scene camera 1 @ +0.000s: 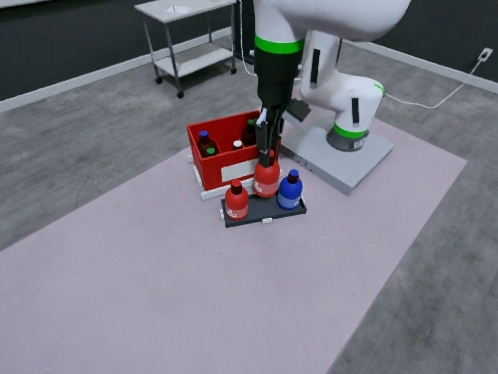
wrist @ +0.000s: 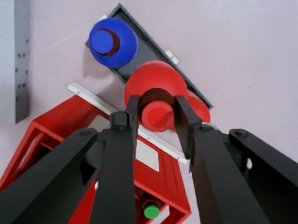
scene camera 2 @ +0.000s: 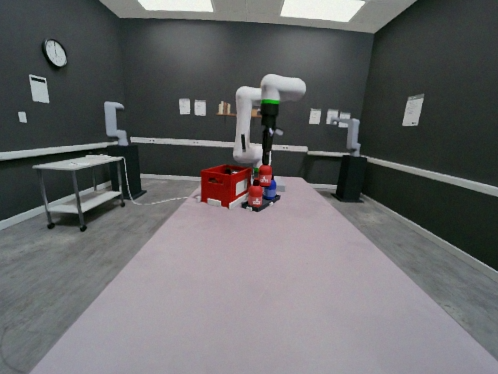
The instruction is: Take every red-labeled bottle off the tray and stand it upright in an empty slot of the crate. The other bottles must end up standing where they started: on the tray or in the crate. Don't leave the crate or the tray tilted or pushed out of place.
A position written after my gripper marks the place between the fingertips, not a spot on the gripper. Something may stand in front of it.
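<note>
There is a red crate (scene camera 1: 217,171) that I can see, and scene camera 2 also gives me the crate (scene camera 2: 234,186). I see a blue bottle (scene camera 1: 290,189). As for my gripper (scene camera 1: 267,160), I see it there, and the wrist view shows me my gripper (wrist: 156,108) too.
</note>
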